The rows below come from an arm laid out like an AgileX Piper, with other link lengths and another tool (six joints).
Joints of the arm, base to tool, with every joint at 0 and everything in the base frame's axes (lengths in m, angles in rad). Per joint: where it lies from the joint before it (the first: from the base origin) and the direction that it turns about. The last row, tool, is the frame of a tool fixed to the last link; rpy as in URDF.
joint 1: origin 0 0 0.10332 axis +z
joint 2: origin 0 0 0 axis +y
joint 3: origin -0.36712 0 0.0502 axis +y
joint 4: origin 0.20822 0 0.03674 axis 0.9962 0 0.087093
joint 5: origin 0 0 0 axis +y
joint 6: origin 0.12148 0 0.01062 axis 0.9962 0 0.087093
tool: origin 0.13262 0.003 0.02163 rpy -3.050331 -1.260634 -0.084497
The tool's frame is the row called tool.
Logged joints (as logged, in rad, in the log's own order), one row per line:
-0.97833 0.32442 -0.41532 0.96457 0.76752 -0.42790
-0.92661 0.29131 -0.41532 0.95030 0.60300 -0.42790
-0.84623 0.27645 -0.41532 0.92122 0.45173 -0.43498
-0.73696 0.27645 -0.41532 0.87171 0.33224 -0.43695
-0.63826 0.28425 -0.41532 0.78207 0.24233 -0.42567
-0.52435 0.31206 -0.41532 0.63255 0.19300 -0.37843
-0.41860 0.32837 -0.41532 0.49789 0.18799 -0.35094
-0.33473 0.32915 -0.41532 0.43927 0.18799 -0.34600
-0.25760 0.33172 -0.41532 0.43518 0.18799 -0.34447
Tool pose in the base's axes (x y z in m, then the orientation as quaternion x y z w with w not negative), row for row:
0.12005 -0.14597 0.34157 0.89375 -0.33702 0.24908 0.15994
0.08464 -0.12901 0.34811 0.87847 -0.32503 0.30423 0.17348
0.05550 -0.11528 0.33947 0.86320 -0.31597 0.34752 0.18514
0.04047 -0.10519 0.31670 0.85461 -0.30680 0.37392 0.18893
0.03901 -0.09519 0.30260 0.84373 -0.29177 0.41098 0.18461
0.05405 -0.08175 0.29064 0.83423 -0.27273 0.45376 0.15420
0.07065 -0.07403 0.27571 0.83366 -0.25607 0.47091 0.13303
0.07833 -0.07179 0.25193 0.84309 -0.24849 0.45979 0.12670
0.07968 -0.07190 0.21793 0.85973 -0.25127 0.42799 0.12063
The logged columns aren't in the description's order. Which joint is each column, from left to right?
Columns, left to right: joint 3, joint 6, joint 1, joint 5, joint 2, joint 4.
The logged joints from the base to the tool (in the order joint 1, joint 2, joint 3, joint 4, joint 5, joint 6), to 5 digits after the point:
-0.41532 0.76752 -0.97833 -0.42790 0.96457 0.32442
-0.41532 0.60300 -0.92661 -0.42790 0.95030 0.29131
-0.41532 0.45173 -0.84623 -0.43498 0.92122 0.27645
-0.41532 0.33224 -0.73696 -0.43695 0.87171 0.27645
-0.41532 0.24233 -0.63826 -0.42567 0.78207 0.28425
-0.41532 0.19300 -0.52435 -0.37843 0.63255 0.31206
-0.41532 0.18799 -0.41860 -0.35094 0.49789 0.32837
-0.41532 0.18799 -0.33473 -0.34600 0.43927 0.32915
-0.41532 0.18799 -0.25760 -0.34447 0.43518 0.33172

